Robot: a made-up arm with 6 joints. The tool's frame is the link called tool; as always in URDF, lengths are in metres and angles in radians. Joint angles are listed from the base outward. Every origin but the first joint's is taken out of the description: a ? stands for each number. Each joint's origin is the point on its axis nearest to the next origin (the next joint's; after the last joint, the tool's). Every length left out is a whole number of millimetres.
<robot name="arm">
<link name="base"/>
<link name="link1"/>
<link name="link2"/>
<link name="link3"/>
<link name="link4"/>
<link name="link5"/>
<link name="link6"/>
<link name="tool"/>
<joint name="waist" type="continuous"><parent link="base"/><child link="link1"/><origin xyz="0 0 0.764" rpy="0 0 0"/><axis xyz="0 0 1"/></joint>
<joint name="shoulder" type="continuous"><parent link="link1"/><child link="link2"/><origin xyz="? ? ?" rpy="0 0 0"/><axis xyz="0 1 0"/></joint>
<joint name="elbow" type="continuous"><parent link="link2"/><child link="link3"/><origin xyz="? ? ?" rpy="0 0 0"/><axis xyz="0 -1 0"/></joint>
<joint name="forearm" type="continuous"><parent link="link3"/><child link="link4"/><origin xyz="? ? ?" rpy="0 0 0"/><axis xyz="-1 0 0"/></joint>
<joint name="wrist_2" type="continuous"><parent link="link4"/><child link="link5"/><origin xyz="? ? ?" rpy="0 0 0"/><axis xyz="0 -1 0"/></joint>
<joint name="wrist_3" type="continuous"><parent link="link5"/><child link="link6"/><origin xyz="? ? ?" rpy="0 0 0"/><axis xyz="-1 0 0"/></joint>
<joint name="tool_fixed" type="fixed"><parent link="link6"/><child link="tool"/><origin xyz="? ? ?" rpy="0 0 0"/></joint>
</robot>
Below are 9 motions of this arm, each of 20 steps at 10 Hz.
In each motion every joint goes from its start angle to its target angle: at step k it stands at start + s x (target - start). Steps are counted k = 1, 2, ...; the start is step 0. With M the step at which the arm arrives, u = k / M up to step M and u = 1 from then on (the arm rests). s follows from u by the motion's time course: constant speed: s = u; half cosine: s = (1 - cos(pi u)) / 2; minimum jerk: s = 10 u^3 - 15 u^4 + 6 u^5.
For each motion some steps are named. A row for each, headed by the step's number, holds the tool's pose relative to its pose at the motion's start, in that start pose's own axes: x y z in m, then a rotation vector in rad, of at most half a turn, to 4 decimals.
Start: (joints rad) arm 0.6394 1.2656 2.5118 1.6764 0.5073 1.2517
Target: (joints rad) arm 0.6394 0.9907 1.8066 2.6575 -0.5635 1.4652
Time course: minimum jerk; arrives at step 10
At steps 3, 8, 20:
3: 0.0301 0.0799 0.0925 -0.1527 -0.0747 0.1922
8: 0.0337 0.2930 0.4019 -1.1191 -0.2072 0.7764
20: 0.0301 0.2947 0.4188 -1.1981 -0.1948 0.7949

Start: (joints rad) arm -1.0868 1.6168 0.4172 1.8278 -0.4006 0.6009
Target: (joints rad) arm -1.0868 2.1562 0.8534 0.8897 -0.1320 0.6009
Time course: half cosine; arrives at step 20
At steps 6, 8, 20:
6: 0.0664 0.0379 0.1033 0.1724 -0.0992 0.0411
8: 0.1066 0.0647 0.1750 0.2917 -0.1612 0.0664
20: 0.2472 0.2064 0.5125 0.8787 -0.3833 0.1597

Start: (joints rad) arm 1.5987 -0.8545 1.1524 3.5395 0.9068 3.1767
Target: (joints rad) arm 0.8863 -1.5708 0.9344 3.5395 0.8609 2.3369
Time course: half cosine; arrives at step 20
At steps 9, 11, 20:
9: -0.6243 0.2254 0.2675 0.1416 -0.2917 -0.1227
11: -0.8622 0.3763 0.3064 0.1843 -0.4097 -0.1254
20: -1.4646 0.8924 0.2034 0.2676 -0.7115 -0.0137

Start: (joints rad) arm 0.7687 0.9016 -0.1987 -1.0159 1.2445 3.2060
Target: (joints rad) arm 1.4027 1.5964 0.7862 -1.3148 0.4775 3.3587
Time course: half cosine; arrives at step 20
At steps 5, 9, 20:
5: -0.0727 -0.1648 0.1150 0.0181 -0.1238 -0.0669
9: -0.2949 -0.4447 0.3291 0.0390 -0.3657 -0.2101
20: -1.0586 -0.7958 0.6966 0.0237 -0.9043 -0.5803

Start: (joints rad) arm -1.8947 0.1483 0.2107 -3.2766 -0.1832 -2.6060
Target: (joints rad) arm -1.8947 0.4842 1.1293 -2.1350 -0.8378 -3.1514
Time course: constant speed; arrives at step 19
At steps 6, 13, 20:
6: 0.0566 -0.1062 0.3161 -0.1790 -0.3900 -0.0841
13: 0.0170 -0.1805 0.6447 -0.4151 -0.8286 -0.0768
20: -0.0819 -0.2069 0.8585 -0.6646 -1.1328 0.0228

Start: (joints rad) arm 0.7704 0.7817 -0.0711 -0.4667 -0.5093 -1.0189
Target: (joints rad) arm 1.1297 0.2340 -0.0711 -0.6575 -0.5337 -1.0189
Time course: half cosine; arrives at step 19
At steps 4, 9, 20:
4: -0.0712 0.0720 -0.0843 -0.0308 0.0141 0.0520
9: -0.3361 0.2552 -0.3930 -0.1332 0.0837 0.2244
20: -0.8107 0.3461 -0.8854 -0.2841 0.2539 0.4755

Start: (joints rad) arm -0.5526 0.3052 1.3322 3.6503 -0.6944 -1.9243
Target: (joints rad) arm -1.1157 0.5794 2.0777 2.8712 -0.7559 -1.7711
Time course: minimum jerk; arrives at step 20
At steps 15, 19, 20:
15: -0.0134 -0.6157 -0.3750 -0.1297 0.1738 -0.5029
19: -0.0257 -0.6924 -0.3750 -0.1306 0.1691 -0.5587
20: -0.0258 -0.6932 -0.3750 -0.1305 0.1690 -0.5593

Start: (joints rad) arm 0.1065 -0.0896 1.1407 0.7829 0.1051 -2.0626
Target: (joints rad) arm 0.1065 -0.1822 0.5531 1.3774 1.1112 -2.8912
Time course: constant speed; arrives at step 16
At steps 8, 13, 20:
8: -0.0758 -0.3028 -0.1977 0.1987 0.4478 0.0801
13: -0.2013 -0.4950 -0.3254 0.3898 0.7997 -0.0065
20: -0.3052 -0.6047 -0.3942 0.5267 1.0187 -0.1142

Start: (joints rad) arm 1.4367 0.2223 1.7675 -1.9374 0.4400 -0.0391
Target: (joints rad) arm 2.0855 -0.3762 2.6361 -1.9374 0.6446 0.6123
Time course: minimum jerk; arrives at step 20
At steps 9, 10, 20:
9: -0.3881 1.0996 -0.0392 0.2354 0.0276 0.3952
10: -0.5125 1.3207 0.0655 0.2947 -0.0004 0.4833
20: -1.3363 1.9626 1.0773 0.6277 -0.3435 0.8807

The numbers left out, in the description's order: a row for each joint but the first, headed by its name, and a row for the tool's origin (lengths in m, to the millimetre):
shoulder: 0.158 0 0
elbow: 0 0 0.794
forearm: 1.539 0 0.147
wrist_2: 0 0 0
wrist_3: 0.227 0 0
tool: 0 0 0

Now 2 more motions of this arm.
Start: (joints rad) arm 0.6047 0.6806 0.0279 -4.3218 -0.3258 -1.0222
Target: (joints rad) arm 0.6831 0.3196 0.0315 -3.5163 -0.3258 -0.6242
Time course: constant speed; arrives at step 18
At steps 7, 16, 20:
7: -0.1390 -0.2056 0.1923 -0.4230 -0.1592 -0.1798
16: -0.3789 -0.4449 0.4064 -0.9567 -0.2676 -0.4828
20: -0.4402 -0.4937 0.4475 -1.0725 -0.2747 -0.5591

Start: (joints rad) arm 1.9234 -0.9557 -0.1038 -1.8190 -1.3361 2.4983
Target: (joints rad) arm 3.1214 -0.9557 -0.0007 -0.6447 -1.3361 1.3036
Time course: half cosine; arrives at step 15
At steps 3, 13, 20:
3: 0.0457 0.0193 0.0249 0.1126 -0.0409 0.0685
13: 0.2357 0.0694 0.3600 0.7779 -0.1229 0.6391
20: 0.2353 0.0661 0.3760 0.7989 -0.1157 0.6572

